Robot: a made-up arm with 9 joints. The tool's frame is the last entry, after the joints.
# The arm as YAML. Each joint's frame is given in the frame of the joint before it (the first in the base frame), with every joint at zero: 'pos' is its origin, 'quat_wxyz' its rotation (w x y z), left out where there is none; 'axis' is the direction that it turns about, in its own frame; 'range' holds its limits. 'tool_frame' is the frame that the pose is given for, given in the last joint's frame.
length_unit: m
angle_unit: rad
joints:
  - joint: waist
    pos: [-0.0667, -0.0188, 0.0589]
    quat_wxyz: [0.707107, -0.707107, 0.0, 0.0]
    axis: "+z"
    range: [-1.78, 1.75]
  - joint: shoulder
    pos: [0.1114, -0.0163, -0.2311]
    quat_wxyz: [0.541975, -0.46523, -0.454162, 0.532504]
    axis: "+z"
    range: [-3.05, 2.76]
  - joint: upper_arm
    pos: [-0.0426, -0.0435, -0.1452]
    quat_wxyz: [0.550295, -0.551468, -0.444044, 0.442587]
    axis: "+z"
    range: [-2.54, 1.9]
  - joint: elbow
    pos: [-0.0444, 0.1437, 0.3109]
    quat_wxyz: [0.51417, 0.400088, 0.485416, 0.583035]
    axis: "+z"
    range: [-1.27, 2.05]
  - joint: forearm
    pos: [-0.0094, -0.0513, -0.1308]
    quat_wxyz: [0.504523, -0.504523, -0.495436, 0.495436]
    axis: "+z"
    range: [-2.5, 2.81]
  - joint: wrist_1
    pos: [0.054, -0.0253, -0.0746]
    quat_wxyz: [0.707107, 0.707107, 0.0, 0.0]
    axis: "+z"
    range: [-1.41, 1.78]
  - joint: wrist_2
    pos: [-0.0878, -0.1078, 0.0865]
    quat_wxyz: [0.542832, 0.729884, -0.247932, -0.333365]
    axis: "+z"
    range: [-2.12, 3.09]
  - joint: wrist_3
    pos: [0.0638, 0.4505, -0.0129]
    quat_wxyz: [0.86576, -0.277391, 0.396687, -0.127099]
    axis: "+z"
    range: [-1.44, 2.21]
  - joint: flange
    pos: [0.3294, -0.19, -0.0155]
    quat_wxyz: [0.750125, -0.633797, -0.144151, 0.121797]
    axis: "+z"
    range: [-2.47, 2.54]
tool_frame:
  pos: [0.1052, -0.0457, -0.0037]
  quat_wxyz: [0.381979, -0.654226, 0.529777, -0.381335]
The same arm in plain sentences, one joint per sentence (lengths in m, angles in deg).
The arm has nine revolute joints in a row. What follows holds with every joint at zero, and every direction is one of the base frame's. The first joint sits 0.0667 m along -x and 0.0188 m along -y and 0.0589 m along +z from the base frame's origin and turns about +y, from -101.99 to 100.27 deg. The second joint sits 0.1114 m along +x and 0.2311 m along -y and 0.0163 m along +z from the first joint and turns about the direction (-0.987763, 0.154594, -0.020599), from -174.75 to 158.14 deg. The third joint sits 0.1493 m along +x and 0.0207 m along +y and 0.0456 m along +z from the second joint and turns about the direction (-0.0504, -0.2086, 0.976701), from -145.53 to 108.86 deg. The fourth joint sits 0.1328 m along +x and 0.0442 m along -y and 0.3157 m along +z from the third joint and turns about -y, from -72.77 to 117.46 deg. The fifth joint sits 0.0085 m along -x and 0.1308 m along +y and 0.0515 m along -z from the fourth joint and turns about -x, from -143.24 to 161 deg. The sixth joint sits 0.0746 m along +x and 0.0253 m along -y and 0.054 m along +z from the fifth joint and turns about -y, from -80.79 to 101.99 deg. The seventh joint sits 0.1078 m along +x and 0.0865 m along -y and 0.0878 m along -z from the sixth joint and turns about the direction (0.627105, 0.188402, -0.755807), from -121.47 to 177.04 deg. The eighth joint sits 0.1677 m along +x and 0.42 m along -y and 0.0515 m along +z from the seventh joint and turns about the direction (0.990648, -0.098605, 0.094305), from -82.51 to 126.62 deg. The ninth joint sits 0.0039 m along -x and 0.3178 m along +y and 0.2094 m along +z from the eighth joint and turns about the direction (0.0493, -0.995101, 0.0857), from -141.52 to 145.53 deg. The tool frame, which is the frame that the pose is given for, sits 0.0429 m along +x and 0.0149 m along +y and 0.1054 m along +z from the ninth joint; its axes are the base frame's turned by roll -28.84, pitch -10.06 and yaw -1.8 deg (as in URDF: about the fixed x, then y, then z).
